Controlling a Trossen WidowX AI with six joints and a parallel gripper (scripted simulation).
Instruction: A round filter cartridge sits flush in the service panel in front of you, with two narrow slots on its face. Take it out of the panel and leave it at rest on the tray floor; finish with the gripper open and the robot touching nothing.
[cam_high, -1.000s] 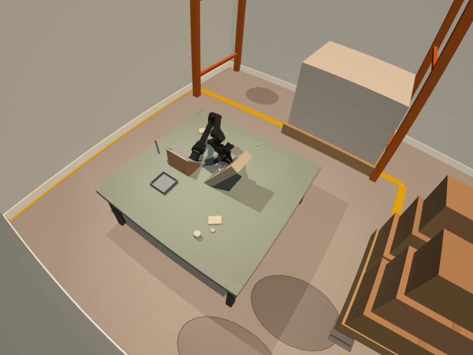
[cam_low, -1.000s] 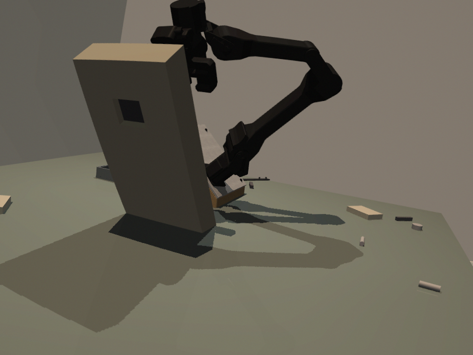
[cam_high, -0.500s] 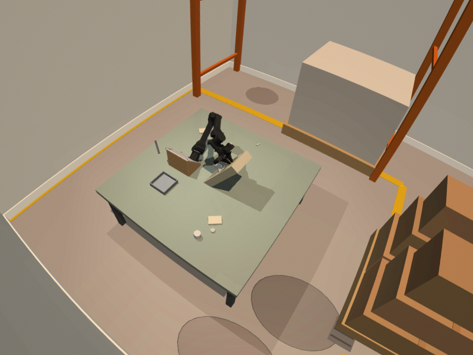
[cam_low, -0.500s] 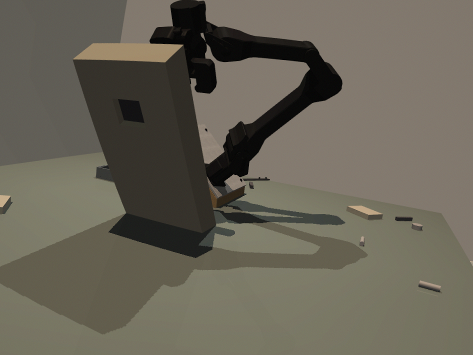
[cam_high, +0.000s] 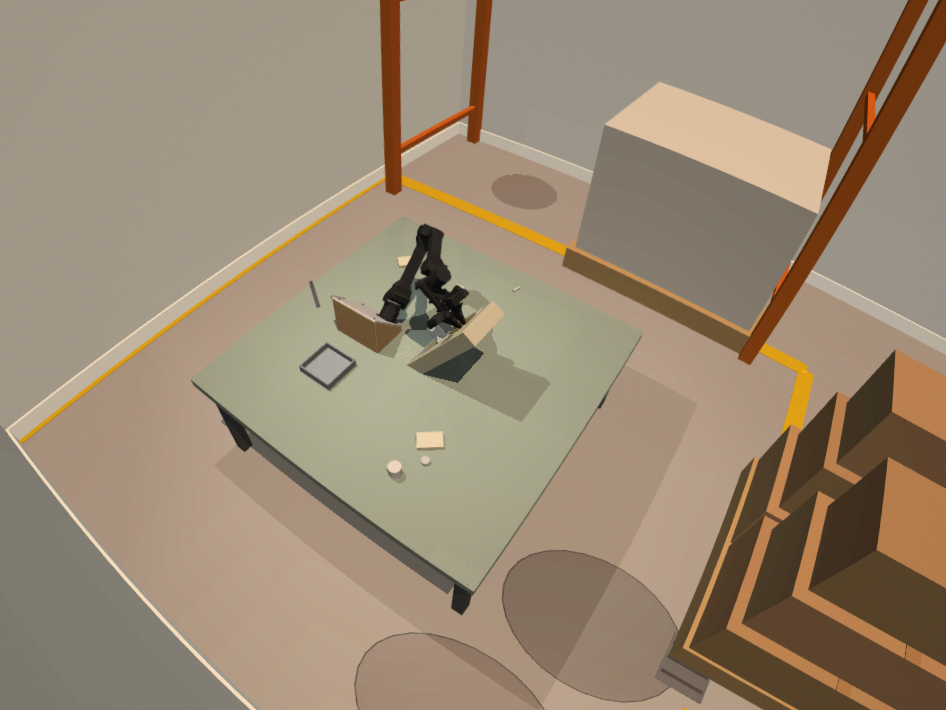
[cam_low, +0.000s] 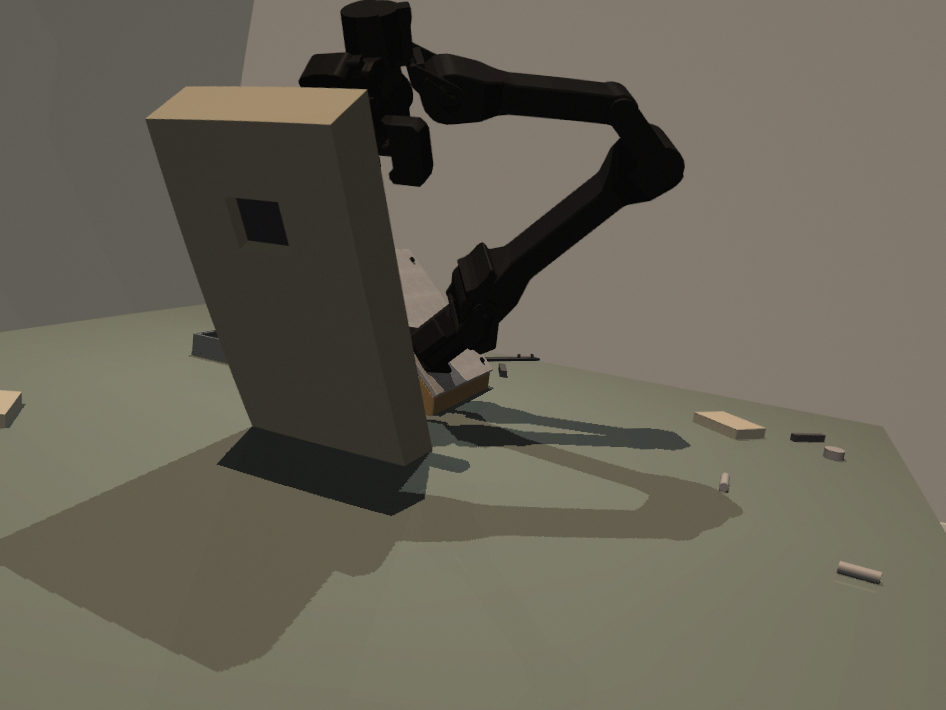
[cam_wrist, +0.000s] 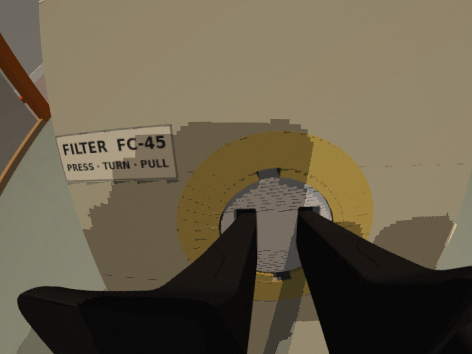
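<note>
My gripper tip is 100 mm above the grey ledge, 90 mm past it and 10 mm to the left of it. Round my gripper tip: tan service panel: 80 mm below, 40 mm behind, 10 mm to the right; grey tray: 370 mm behind, 330 mm to the right, 240 mm below.
</note>
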